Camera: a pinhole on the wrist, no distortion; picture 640 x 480 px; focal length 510.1 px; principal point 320.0 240.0 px. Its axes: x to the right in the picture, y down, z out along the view. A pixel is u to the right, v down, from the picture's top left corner.
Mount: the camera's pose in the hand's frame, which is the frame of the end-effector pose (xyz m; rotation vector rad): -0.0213 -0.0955 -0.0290 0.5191 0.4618 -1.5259
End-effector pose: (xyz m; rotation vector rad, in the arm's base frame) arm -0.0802 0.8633 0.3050 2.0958 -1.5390 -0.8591
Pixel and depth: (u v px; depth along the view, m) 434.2 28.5 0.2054
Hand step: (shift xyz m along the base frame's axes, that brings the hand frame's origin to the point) 0.0796 0.1911 -0.2118
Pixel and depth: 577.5 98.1 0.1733
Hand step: 0.1319 0.1579 -0.1950
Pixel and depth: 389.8 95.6 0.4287
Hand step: 0.0515 0.2839 -0.4166
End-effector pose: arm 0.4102 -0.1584 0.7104 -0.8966 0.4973 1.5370
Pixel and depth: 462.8 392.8 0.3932
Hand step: 0.3472 0.2993 0.1518
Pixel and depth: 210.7 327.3 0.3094
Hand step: 0.1501 0.2502 0.1846
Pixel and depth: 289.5 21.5 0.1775
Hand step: 0.1497 0.0576 0.1869
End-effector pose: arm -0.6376 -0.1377 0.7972 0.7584 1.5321 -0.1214
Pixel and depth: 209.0 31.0 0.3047
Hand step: 0.0884 -0.3566 0.0310
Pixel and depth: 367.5 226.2 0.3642
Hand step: 0.0298 -0.4014 -0.1152
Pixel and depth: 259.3 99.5 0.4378
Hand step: 0.1262 -0.4767 -0.0147
